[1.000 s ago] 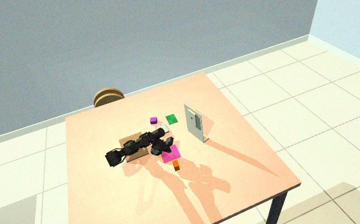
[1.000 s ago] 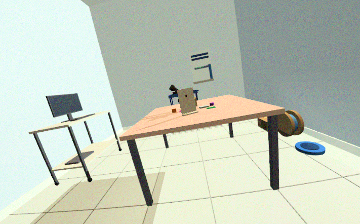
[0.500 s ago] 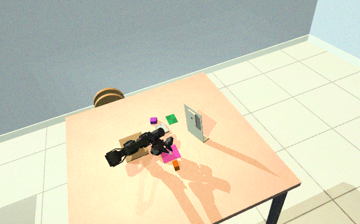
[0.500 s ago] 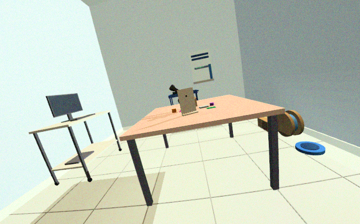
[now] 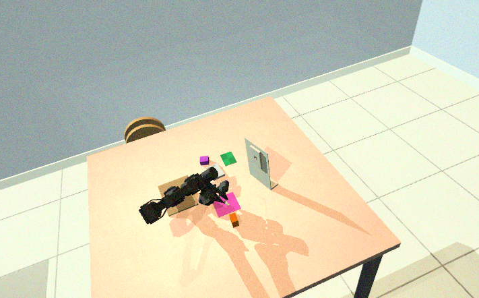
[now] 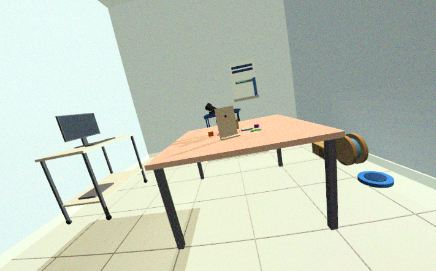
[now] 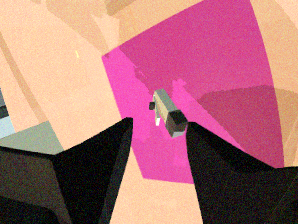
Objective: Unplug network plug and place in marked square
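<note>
Now: the network plug 1 cm to the right of my gripper tip and 1 cm below it. Also, from my gripper tip: orange cube (1 cm behind, 13 cm to the right); then upright panel (23 cm ahead, 4 cm to the left, 9 cm above); then magenta marked square (2 cm below).
</note>
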